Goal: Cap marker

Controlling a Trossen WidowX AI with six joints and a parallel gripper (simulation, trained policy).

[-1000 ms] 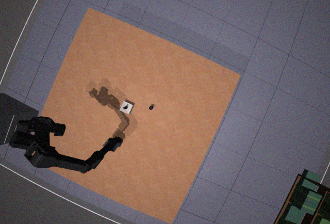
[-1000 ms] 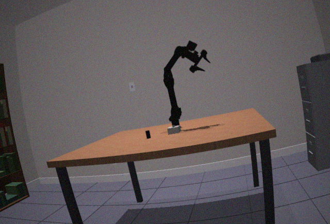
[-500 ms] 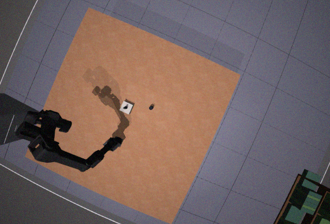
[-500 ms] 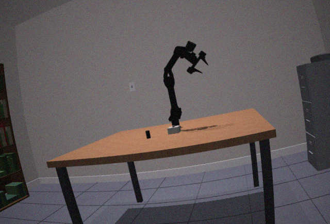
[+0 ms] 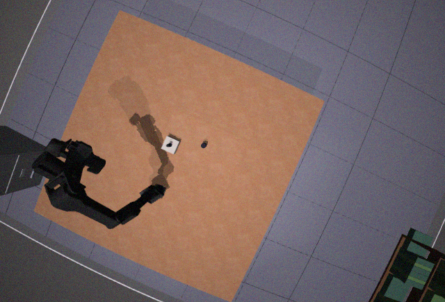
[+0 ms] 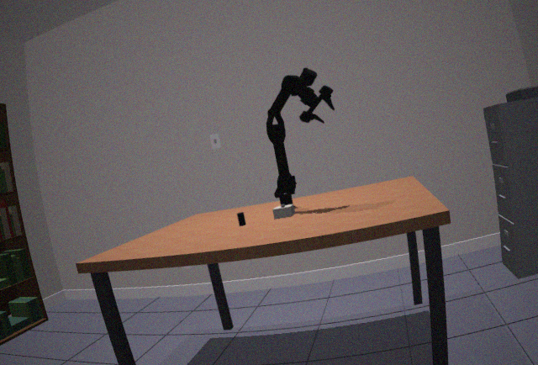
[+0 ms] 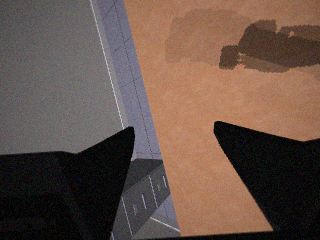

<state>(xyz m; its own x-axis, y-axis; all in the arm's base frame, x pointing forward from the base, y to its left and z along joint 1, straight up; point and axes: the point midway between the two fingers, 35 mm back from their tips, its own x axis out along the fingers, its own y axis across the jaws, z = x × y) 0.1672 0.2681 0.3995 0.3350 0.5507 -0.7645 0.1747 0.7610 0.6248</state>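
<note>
My gripper tip is 160 mm short of the black marker cap, 410 mm to the left of it and 350 mm above it. Also, from my gripper tip: holder block (90 mm ahead, 250 mm to the right, 350 mm below); dark marker (90 mm ahead, 250 mm to the right, 300 mm below).
</note>
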